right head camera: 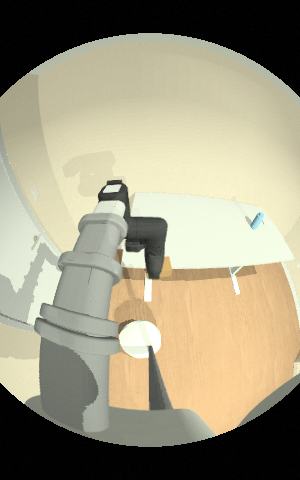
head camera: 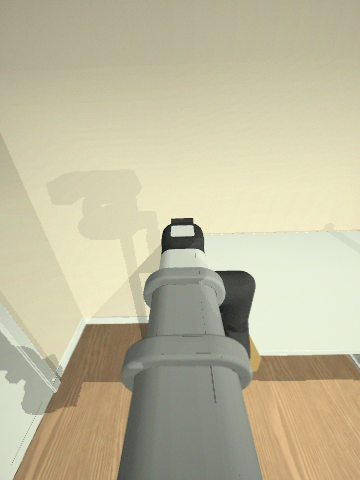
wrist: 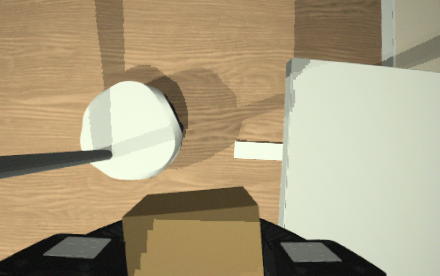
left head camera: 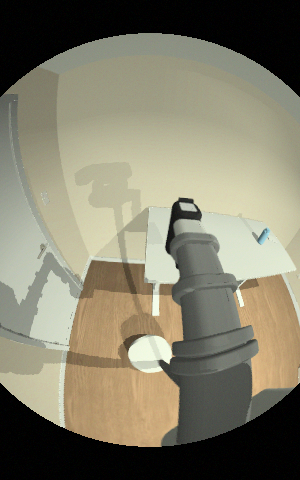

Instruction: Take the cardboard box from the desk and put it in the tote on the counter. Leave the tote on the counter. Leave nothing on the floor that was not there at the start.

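Seen in the pictures: gripper, between the fingertips: (wrist: 198, 233); robot's base, origin of its link: (right head camera: 140, 338) (wrist: 139, 132) (left head camera: 149, 352).
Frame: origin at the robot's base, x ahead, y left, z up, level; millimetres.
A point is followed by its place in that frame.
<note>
The cardboard box (head camera: 255, 357) {y -142, x 303, z 1120 mm} (right head camera: 166, 267) {y -134, x 309, z 1120 mm} (wrist: 200, 245) {y -75, x 323, z 1120 mm} is a small brown block. In the wrist view it sits between the two fingers of my gripper (wrist: 192, 250) {y -87, x 321, z 1070 mm}, which is shut on it. The box is held in the air just off the front left of the white desk (head camera: 300, 295) {y -479, x 642, z 922 mm} (left head camera: 235, 250) {y -598, x 657, z 922 mm} (right head camera: 195, 230) {y -383, x 690, z 922 mm} (wrist: 360, 165) {y -50, x 517, z 922 mm}, with floor below in the wrist view. In the head view the arm and wrist hide most of the box and the fingers. The tote and the counter do not show in these views.
A light blue bottle (left head camera: 264, 236) {y -967, x 744, z 1018 mm} (right head camera: 257, 220) {y -962, x 748, z 1022 mm} is at the desk's right end. A white round-topped object (left head camera: 149, 354) {y 5, x -8, z 187 mm} (right head camera: 140, 340) {y -8, x -14, z 187 mm} (wrist: 140, 117) {y 57, x 49, z 187 mm} stands on the floor in front of the desk, with a dark bar (wrist: 55, 162) reaching over it. A door (left head camera: 10, 200) {y 924, x 557, z 1356 mm} is on the left.
</note>
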